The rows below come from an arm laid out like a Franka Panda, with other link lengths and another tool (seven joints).
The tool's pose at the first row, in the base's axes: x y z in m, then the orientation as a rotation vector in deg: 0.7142, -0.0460, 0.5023, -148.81, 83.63, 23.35
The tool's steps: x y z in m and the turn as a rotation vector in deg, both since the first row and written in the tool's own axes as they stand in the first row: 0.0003, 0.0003, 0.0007, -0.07, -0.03, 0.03; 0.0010, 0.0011, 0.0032, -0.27, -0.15, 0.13; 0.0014, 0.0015, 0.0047, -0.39, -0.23, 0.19; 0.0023, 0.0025, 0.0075, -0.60, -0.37, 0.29; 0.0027, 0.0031, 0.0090, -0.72, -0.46, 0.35; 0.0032, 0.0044, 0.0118, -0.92, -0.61, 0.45; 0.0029, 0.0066, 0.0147, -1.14, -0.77, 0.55; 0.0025, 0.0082, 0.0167, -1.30, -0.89, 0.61; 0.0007, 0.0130, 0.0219, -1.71, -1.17, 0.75; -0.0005, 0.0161, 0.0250, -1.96, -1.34, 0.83; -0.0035, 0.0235, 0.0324, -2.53, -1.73, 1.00; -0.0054, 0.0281, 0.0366, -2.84, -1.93, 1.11; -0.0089, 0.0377, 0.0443, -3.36, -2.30, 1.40
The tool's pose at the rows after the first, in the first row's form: 0.7140, -0.0462, 0.5015, -148.83, 83.67, 23.45; 0.7132, -0.0466, 0.4990, -148.85, 83.81, 23.78; 0.7128, -0.0468, 0.4974, -148.86, 83.88, 23.98; 0.7119, -0.0473, 0.4945, -148.87, 84.01, 24.35; 0.7114, -0.0476, 0.4930, -148.88, 84.08, 24.56; 0.7100, -0.0480, 0.4902, -148.88, 84.21, 24.93; 0.7075, -0.0482, 0.4875, -148.89, 84.33, 25.33; 0.7056, -0.0482, 0.4857, -148.90, 84.40, 25.62; 0.6998, -0.0479, 0.4814, -148.96, 84.57, 26.33; 0.6960, -0.0478, 0.4788, -148.99, 84.66, 26.76; 0.6870, -0.0474, 0.4728, -149.08, 84.86, 27.75; 0.6814, -0.0472, 0.4694, -149.12, 85.00, 28.28; 0.6702, -0.0475, 0.4632, -149.10, 85.35, 29.22
